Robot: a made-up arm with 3 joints.
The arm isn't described. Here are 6 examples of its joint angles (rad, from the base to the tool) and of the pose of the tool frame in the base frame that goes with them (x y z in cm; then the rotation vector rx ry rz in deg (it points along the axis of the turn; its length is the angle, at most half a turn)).
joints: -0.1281 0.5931 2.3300
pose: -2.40 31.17 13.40 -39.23 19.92 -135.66
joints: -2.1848 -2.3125 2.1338
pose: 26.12 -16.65 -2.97 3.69 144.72 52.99
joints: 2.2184 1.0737 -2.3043
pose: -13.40 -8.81 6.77 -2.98 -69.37 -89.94
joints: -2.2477 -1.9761 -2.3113
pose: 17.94 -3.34 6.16 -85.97 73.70 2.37
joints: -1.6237 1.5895 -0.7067
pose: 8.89 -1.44 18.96 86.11 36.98 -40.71
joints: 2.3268 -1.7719 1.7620
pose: -18.20 -24.97 -6.93 91.27 46.78 23.34
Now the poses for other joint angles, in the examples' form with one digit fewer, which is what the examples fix.
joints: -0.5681 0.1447 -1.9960
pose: 4.5 12.4 10.6 8.7 2.6 81.7
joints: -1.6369 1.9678 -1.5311
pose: 9.4 -2.5 7.9 112.8 -1.5 -4.0
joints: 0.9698 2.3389 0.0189
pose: -4.6 18.4 16.7 -64.9 120.4 26.6
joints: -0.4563 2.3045 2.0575
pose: 18.8 25.2 10.1 -109.5 106.2 -64.5
